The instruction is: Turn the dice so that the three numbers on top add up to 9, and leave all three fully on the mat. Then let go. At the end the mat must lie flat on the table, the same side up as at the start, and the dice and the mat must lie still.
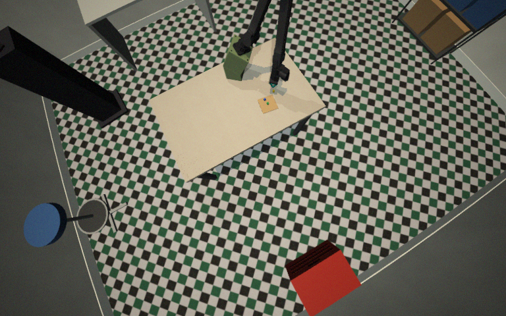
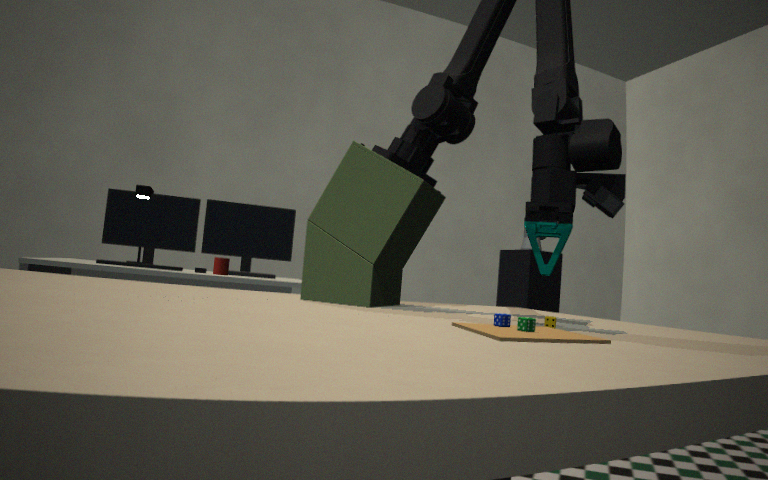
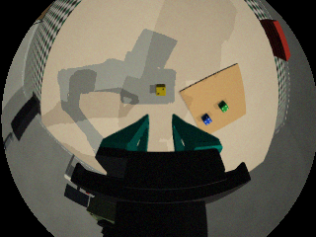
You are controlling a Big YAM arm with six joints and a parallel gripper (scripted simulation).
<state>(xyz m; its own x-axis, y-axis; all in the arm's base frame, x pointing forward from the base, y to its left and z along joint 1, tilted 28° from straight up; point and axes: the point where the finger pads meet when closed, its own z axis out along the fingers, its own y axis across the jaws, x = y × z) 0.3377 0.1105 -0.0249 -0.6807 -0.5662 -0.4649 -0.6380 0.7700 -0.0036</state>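
Now: hand 10 mm short of the yellow die, 10 mm to the right of it and 80 mm above it. From my hand the other things lie so: blue die (30 mm ahead, 100 mm to the right, 70 mm below); then green die (80 mm ahead, 110 mm to the right, 70 mm below); then mat (80 mm ahead, 110 mm to the right, 80 mm below).
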